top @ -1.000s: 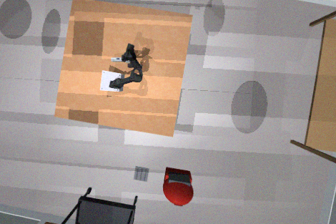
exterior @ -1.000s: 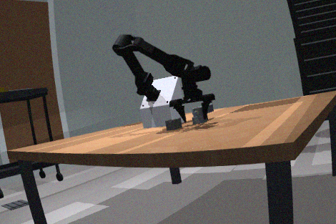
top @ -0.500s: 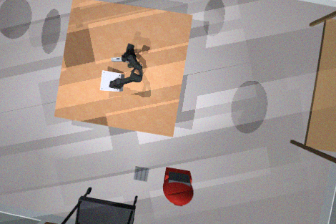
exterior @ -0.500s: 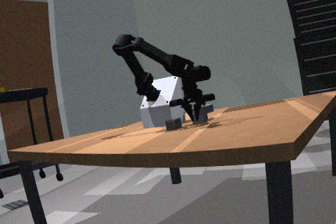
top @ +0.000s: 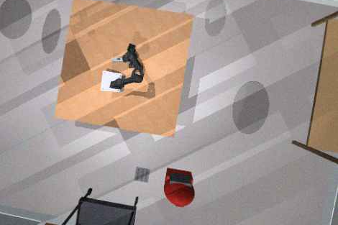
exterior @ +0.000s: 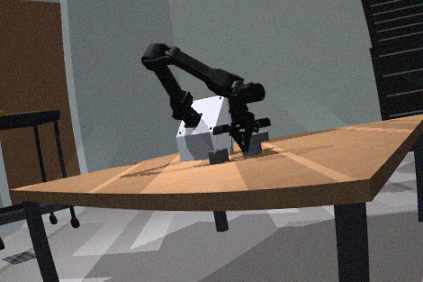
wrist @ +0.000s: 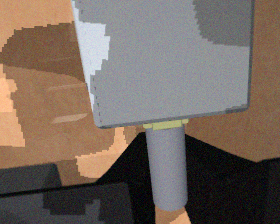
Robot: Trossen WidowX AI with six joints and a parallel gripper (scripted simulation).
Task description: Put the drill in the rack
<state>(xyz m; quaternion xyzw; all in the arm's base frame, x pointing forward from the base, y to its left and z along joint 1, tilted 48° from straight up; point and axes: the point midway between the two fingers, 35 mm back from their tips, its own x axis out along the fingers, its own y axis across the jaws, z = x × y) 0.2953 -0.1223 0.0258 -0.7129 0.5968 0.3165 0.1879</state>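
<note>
Now: the drill 5 cm to the left of my gripper tip, 3 cm above it and 1 cm behind it. The rest, counted from my gripper tip: grey housing block: 11 cm to the left, 3 cm behind, 2 cm above.
</note>
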